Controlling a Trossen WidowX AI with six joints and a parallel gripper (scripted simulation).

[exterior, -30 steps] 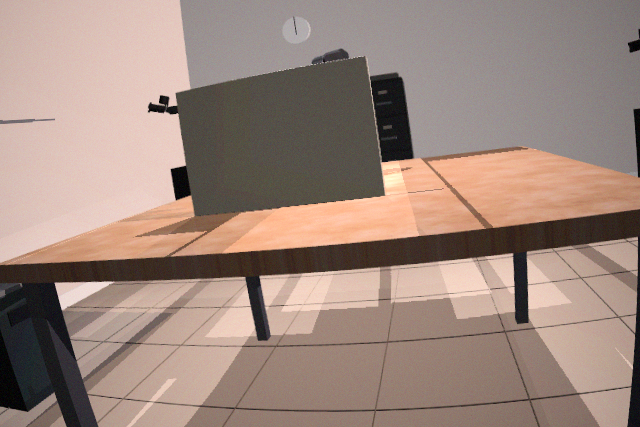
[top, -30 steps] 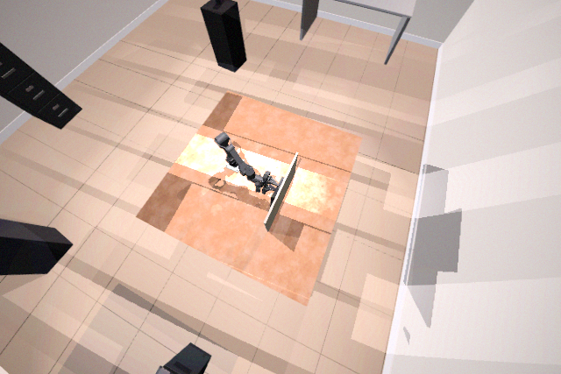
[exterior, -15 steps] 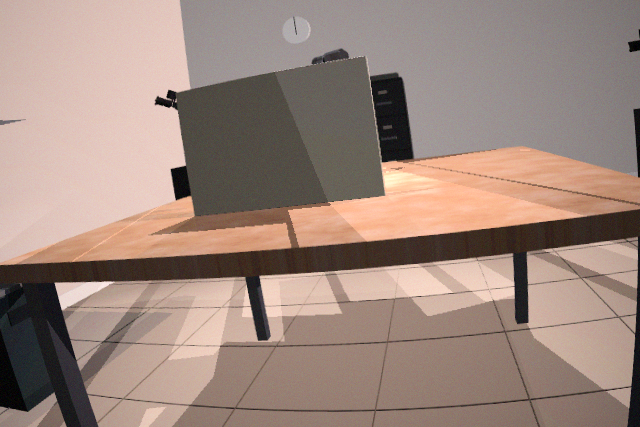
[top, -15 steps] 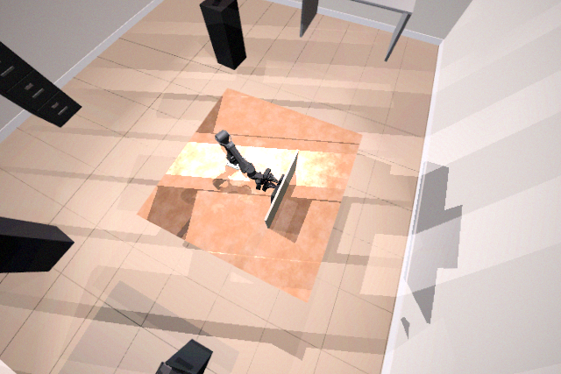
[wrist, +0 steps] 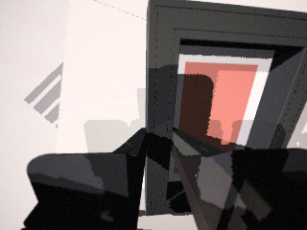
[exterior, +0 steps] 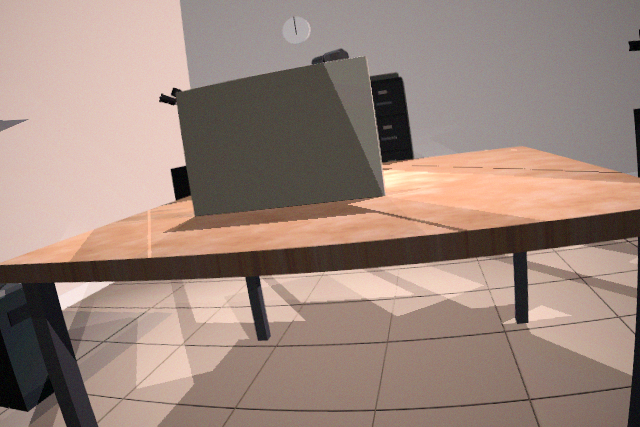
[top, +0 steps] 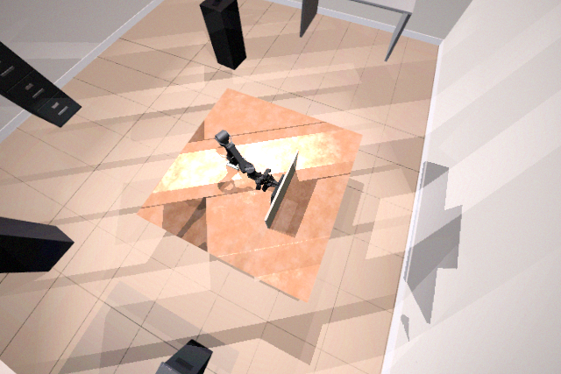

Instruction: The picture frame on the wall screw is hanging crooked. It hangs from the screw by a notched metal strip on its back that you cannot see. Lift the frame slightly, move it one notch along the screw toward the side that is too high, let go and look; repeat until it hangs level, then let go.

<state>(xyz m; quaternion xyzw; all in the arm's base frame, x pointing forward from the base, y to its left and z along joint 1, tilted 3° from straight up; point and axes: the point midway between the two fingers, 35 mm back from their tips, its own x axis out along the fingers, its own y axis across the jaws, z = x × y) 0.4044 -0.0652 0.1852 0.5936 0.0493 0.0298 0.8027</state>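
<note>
Right now my gripper tip is 1 cm short of the picture frame, 1 cm to the left of it and 5 cm above it. The rest, counted from my gripper tip: wall panel: 2 cm ahead, 7 cm below.
</note>
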